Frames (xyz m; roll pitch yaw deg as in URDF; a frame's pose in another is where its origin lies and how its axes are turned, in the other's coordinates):
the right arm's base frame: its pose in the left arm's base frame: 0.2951 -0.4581 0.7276 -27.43 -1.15 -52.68
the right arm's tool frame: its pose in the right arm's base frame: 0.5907 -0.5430 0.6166 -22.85 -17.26 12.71
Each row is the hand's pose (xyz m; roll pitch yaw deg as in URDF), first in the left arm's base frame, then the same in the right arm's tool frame.
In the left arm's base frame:
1: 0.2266 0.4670 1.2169 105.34 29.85 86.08
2: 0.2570 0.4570 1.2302 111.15 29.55 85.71
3: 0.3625 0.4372 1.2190 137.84 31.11 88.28
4: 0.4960 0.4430 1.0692 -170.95 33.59 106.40
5: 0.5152 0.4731 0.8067 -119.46 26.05 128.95
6: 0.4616 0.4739 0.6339 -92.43 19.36 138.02
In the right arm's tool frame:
1: -1.0862 0.8011 0.7773 88.34 -18.62 122.75
2: -1.0534 0.8008 0.7885 94.41 -19.00 122.52
3: -0.9582 0.8500 0.8019 119.27 -16.84 124.24
4: -0.8797 1.0288 0.7556 157.86 -8.14 137.38
5: -0.9289 1.2501 0.6185 -163.79 -1.99 157.45
6: -1.0053 1.3560 0.4932 -140.51 -0.56 168.07

